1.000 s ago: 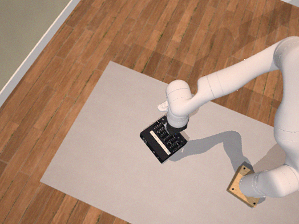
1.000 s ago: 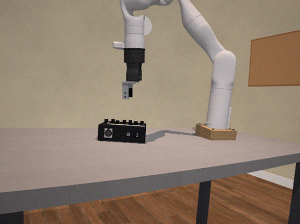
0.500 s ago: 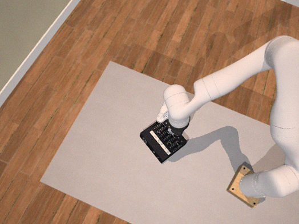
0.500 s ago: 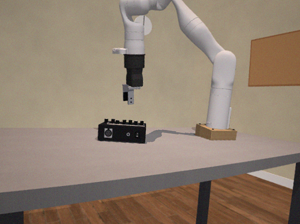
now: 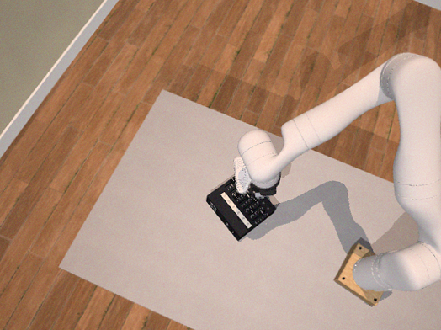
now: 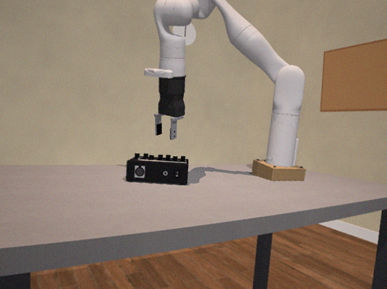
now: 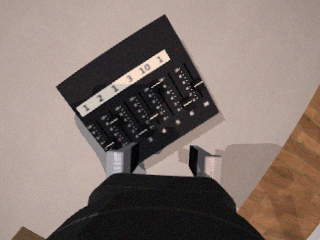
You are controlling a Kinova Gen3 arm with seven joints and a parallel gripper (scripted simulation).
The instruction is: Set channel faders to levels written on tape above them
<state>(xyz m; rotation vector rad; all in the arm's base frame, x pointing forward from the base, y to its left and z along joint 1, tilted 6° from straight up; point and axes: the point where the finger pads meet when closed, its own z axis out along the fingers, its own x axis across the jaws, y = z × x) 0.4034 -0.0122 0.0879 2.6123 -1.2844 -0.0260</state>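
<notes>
Now: the master fader cap 80 mm ahead of my hand and 70 mm below it.
</notes>
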